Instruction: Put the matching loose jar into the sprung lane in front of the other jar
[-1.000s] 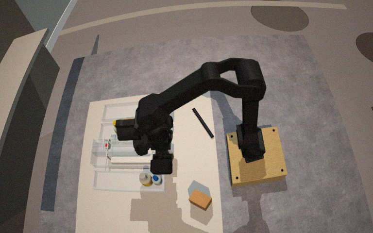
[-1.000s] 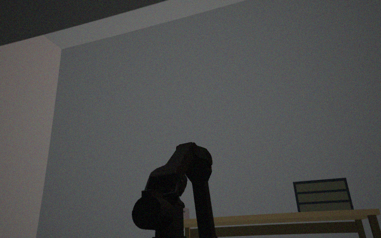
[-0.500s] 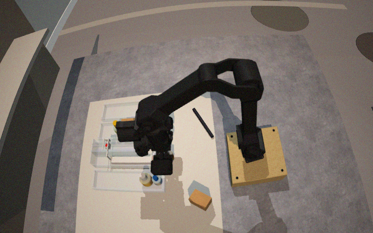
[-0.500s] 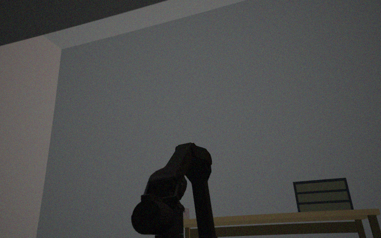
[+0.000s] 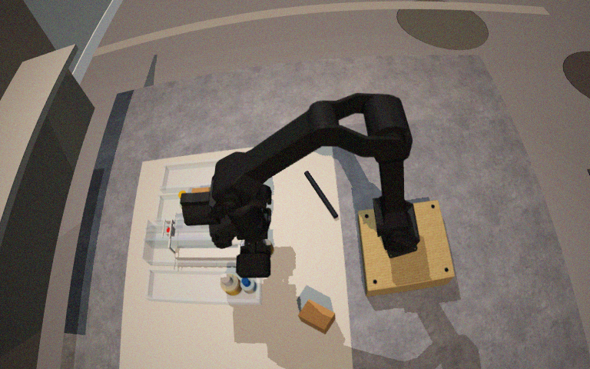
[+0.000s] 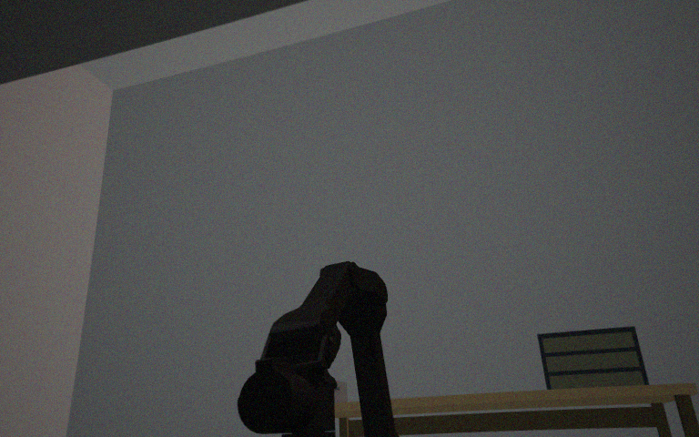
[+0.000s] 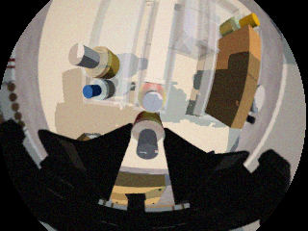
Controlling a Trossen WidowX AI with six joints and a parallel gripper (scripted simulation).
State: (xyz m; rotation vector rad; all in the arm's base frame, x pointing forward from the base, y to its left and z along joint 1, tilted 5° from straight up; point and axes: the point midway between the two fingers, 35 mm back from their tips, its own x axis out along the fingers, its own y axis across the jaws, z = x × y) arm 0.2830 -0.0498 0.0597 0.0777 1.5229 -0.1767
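Now: the clear lane 170 mm ahead of my gripper tip, 50 mm to the right of it and 40 mm below it. From my gripper tip the other things lie so: black rod (150 mm behind, 120 mm to the right, 50 mm below).
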